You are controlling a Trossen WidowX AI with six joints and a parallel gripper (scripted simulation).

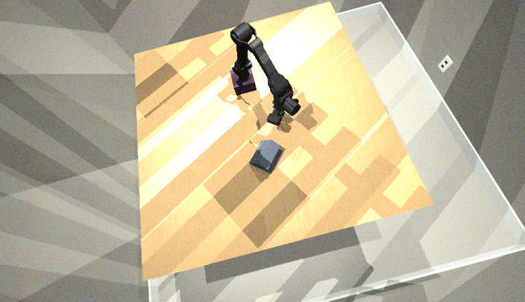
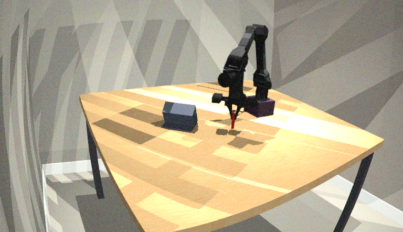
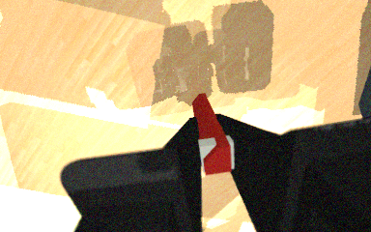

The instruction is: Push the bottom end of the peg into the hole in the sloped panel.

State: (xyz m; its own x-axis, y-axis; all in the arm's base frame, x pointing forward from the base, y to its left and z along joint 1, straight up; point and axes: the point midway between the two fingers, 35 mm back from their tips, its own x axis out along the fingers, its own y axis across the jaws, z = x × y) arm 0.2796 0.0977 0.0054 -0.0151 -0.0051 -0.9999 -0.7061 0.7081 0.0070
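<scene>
Right now the grey-blue sloped panel is 16 cm ahead of my gripper tip, 15 cm to the right of it and 1 cm below it. From my gripper tip the other things lie so: thin red peg 2 cm above.
</scene>
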